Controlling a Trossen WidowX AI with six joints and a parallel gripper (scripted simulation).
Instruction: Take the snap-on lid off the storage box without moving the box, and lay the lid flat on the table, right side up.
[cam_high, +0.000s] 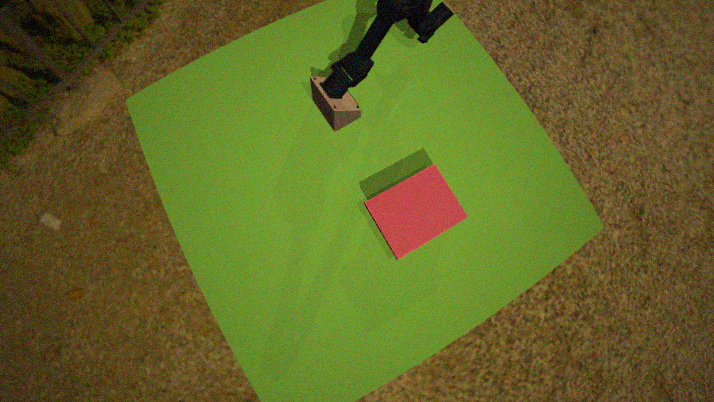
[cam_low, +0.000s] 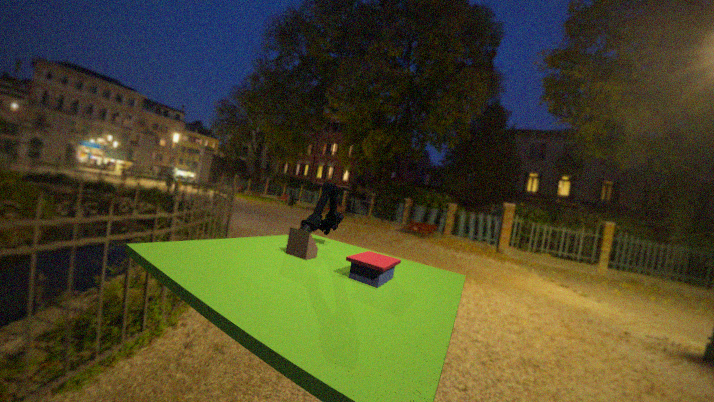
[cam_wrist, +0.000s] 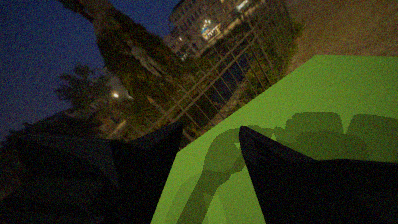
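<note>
Right now my gripper tip is 66 cm short of the red lid, 39 cm to the left of it and 4 cm above it. The rest, counted from my gripper tip: storage box (66 cm ahead, 39 cm to the right, 9 cm below).
</note>
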